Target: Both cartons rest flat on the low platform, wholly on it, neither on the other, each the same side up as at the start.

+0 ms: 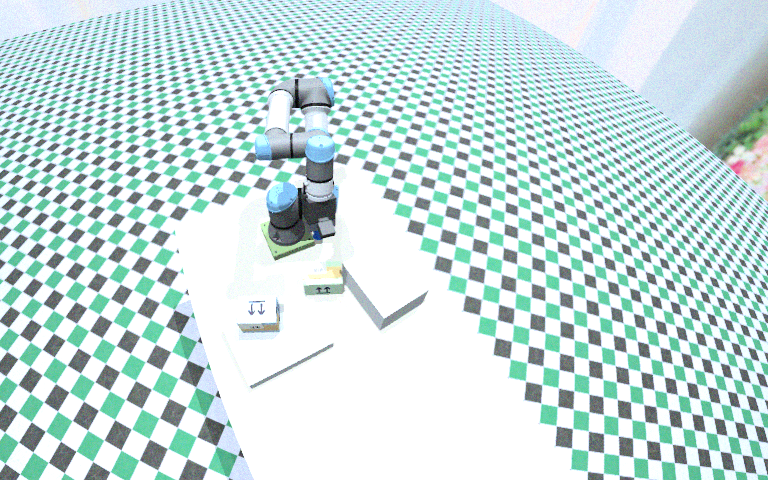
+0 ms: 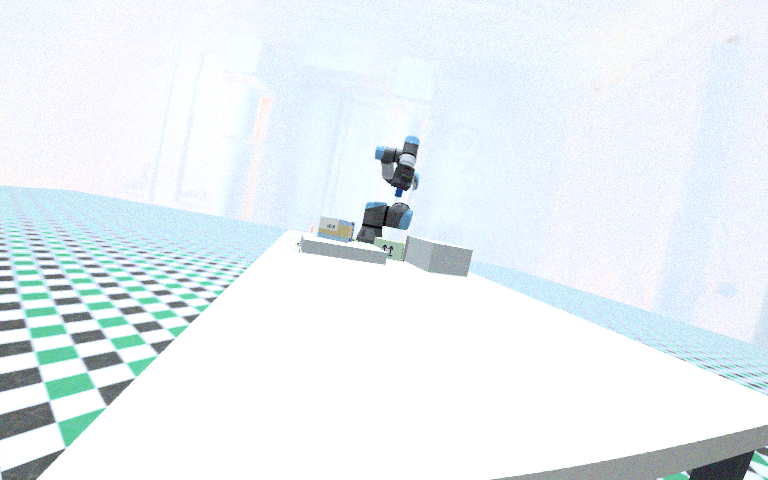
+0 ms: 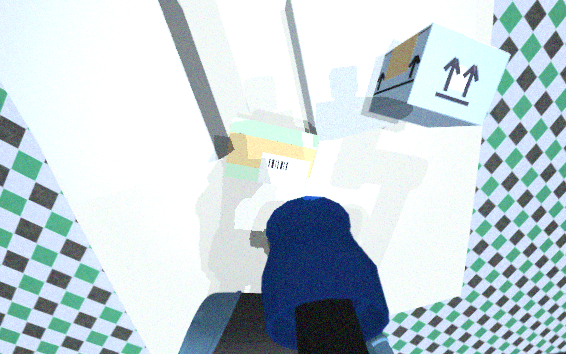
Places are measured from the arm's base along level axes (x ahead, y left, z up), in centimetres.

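Where they show: hand, its tool point: [image 1: 318, 236] [image 2: 398, 196] [image 3: 308, 231]; arm's base, origin of its link: [image 1: 286, 230] [image 2: 369, 241].
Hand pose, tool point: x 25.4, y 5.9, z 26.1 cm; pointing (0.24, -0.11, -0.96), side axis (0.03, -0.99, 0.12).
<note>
Each offset is from my tool point to the centre of the thing. Level surfaces: height alone.
The green carton @(dy +0.4, dx +0.7, dz -25.4 cm) [image 1: 323, 287] [image 2: 389, 247] [image 3: 272, 145] lies flat on the table between the two platforms, its orange band and white label facing up. The white-blue carton @(dy -25.5, dx +9.2, dz -20.4 cm) [image 1: 258, 308] [image 2: 335, 228] [image 3: 457, 75] lies flat at the back edge of the low platform @(dy -22.4, dx +15.9, dz -27.1 cm) [image 1: 292, 365] [image 2: 339, 250] [image 3: 301, 70], its arrow side up; whether it overhangs that edge I cannot tell. My gripper [image 1: 317, 234] [image 2: 399, 193] [image 3: 312, 198], a dark blue suction cup, is open with nothing on it. It hangs high, on the robot-base side of the green carton, touching neither carton.
A taller grey-white block @(dy +20.0, dx +11.7, dz -23.5 cm) [image 1: 404, 308] [image 2: 447, 257] [image 3: 194, 75] stands close beside the green carton, on the side away from the low platform. The robot's green base plate [image 1: 276, 250] is behind the cartons. The white table @(dz -29.5 cm) [image 1: 424, 396] [image 2: 396, 367] ends near the white-blue carton's outer side.
</note>
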